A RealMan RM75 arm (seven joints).
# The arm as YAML. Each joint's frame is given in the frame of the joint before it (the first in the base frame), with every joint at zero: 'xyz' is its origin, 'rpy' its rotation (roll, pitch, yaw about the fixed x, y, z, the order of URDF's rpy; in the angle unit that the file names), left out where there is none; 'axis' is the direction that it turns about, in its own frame. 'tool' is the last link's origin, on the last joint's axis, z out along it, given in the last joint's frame.
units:
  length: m
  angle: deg
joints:
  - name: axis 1
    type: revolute
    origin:
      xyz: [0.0, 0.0, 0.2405]
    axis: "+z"
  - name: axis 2
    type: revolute
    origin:
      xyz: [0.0, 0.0, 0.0]
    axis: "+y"
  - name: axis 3
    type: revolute
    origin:
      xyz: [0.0, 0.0, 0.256]
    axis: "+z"
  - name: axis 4
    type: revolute
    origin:
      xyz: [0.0, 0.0, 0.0]
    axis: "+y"
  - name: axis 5
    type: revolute
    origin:
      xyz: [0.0, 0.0, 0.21]
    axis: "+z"
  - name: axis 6
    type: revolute
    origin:
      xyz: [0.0, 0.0, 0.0]
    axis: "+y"
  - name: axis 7
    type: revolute
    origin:
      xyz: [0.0, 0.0, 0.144]
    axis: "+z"
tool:
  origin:
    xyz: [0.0, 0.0, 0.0]
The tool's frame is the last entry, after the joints.
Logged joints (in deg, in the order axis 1, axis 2, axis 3, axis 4, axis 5, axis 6, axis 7), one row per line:
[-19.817, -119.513, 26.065, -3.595, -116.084, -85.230, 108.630]
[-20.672, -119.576, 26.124, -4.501, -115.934, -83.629, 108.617]
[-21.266, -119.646, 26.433, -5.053, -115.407, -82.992, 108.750]
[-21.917, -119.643, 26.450, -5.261, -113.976, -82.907, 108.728]
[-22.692, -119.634, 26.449, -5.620, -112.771, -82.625, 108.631]
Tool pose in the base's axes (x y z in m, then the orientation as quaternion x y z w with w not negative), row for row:
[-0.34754, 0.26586, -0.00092, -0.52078, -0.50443, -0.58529, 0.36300]
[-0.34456, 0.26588, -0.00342, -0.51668, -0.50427, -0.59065, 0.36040]
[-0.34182, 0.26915, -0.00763, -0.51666, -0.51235, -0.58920, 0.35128]
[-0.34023, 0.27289, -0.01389, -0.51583, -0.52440, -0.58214, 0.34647]
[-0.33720, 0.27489, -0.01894, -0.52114, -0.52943, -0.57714, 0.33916]
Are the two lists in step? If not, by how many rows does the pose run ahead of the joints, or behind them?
The pose runs 2 rows behind the joints: the pose in row i belongs to the joints in row i - 2.
